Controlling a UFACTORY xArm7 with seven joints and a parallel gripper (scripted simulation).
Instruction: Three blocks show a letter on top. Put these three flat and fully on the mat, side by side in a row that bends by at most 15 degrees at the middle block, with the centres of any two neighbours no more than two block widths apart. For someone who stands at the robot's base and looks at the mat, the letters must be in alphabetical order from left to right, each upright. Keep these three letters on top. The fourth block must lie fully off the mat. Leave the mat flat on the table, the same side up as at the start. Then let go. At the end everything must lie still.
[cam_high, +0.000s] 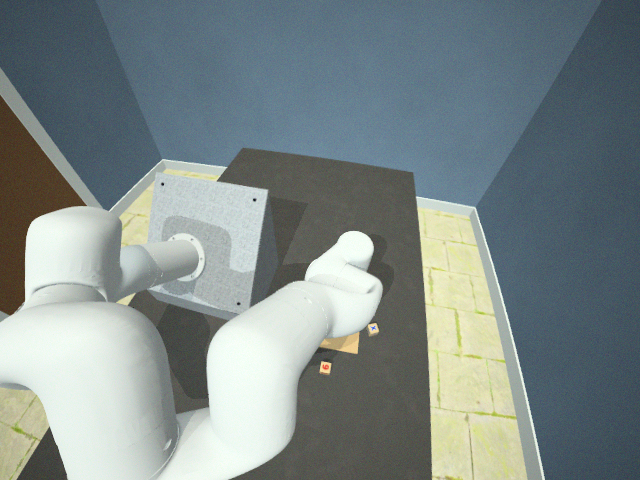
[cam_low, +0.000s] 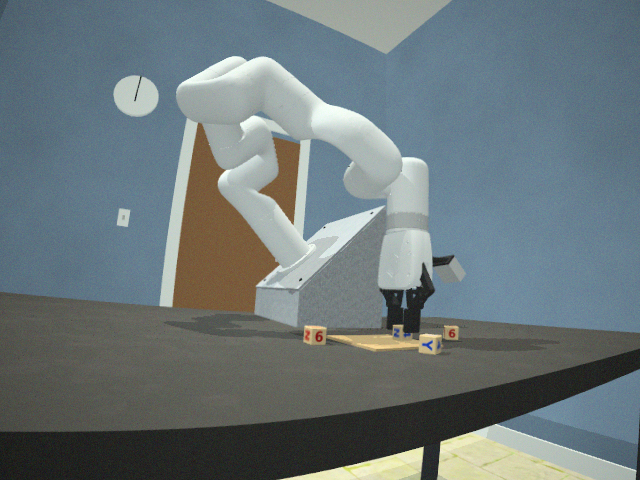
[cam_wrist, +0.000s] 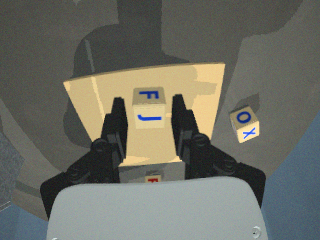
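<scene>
Now: the block 20 mm below my hand. The rest, counted from my hand: tan mat: 40 mm to the right, 40 mm below, 10 mm behind.
</scene>
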